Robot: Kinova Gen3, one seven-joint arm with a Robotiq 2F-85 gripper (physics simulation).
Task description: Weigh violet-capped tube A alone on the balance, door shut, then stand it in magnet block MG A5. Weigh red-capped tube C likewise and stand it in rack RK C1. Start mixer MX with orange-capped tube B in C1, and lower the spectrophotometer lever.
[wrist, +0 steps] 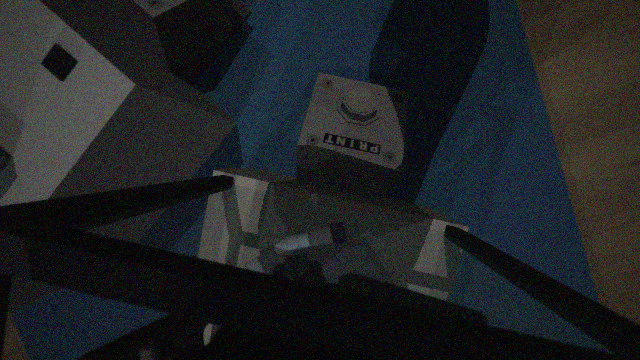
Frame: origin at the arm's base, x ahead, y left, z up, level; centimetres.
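Where they show: gripper, fingertip midpoint: [298, 269].
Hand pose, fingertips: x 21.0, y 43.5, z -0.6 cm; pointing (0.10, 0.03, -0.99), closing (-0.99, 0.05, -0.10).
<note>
After its pixels a point has its place.
The view is dim. The violet-capped tube [313, 238] lies on its side inside the balance's glass chamber, cap toward the right. The chamber's dark frame bars [133, 196] @(z 6.9, x 25.1, y 37.3 cm) run out to left and right, and white corner posts [250, 196] stand at its far side. My gripper [299, 272] @(z -0.6, x 21.0, y 43.5 cm) is a dark mass low in the view, just in front of and above the chamber. Its fingers are shut with nothing between them. I cannot tell how the balance door stands. The other tubes are out of view.
A grey box marked PRINT [353, 134] @(z -2.8, x 16.5, y 35.4 cm) with a round push button [358, 105] @(z -2.9, x 15.9, y 33.5 cm) stands just behind the balance. A large white and grey instrument [66, 121] @(z 3.4, x 30.5, y 33.5 cm) fills the left. A darker box [201, 44] @(z -7.2, x 27.9, y 25.9 cm) sits at the top. A blue mat [492, 170] @(z -10.1, x 3.3, y 39.7 cm) lies on the brown table [591, 111] @(z -10.4, x -6.0, y 35.4 cm).
</note>
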